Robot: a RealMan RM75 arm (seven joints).
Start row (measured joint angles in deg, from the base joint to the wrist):
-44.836 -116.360 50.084 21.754 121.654 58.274 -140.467
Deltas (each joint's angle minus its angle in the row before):
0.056 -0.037 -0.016 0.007 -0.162 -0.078 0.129
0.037 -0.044 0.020 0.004 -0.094 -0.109 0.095
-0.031 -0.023 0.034 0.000 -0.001 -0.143 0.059
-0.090 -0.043 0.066 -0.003 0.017 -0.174 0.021
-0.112 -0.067 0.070 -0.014 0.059 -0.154 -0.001
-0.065 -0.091 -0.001 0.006 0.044 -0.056 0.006
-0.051 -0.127 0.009 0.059 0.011 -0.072 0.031
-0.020 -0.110 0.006 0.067 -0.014 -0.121 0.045
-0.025 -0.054 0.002 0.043 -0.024 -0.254 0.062
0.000 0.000 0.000 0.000 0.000 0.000 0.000
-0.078 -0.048 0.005 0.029 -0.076 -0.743 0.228
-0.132 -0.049 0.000 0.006 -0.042 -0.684 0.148
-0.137 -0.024 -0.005 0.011 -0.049 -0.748 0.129
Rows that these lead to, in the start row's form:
-44.780 -116.397 50.068 21.761 121.492 58.196 -140.338
-44.743 -116.441 50.088 21.765 121.398 58.087 -140.243
-44.774 -116.464 50.122 21.765 121.397 57.944 -140.184
-44.864 -116.507 50.188 21.762 121.414 57.770 -140.163
-44.976 -116.574 50.258 21.748 121.473 57.616 -140.164
-45.041 -116.665 50.257 21.754 121.517 57.560 -140.158
-45.092 -116.792 50.266 21.813 121.528 57.488 -140.127
-45.112 -116.902 50.272 21.880 121.514 57.367 -140.082
-45.137 -116.956 50.274 21.923 121.490 57.113 -140.020
-45.137 -116.956 50.274 21.923 121.490 57.113 -140.020
-45.215 -117.004 50.279 21.952 121.414 56.370 -139.792
-45.347 -117.053 50.279 21.958 121.372 55.686 -139.644
-45.484 -117.077 50.274 21.969 121.323 54.938 -139.515

